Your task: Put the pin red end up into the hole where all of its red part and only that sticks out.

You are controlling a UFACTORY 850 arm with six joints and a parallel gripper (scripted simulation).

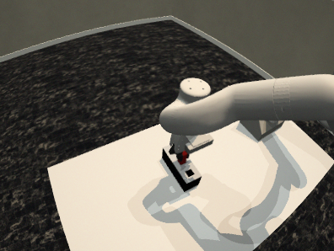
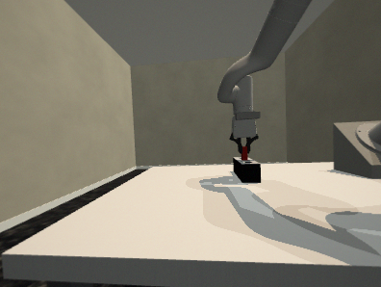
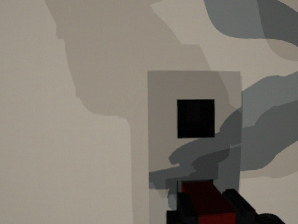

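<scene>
Right now the pin is 10 mm below my hand. Round my hand: black block 90 mm below.
</scene>
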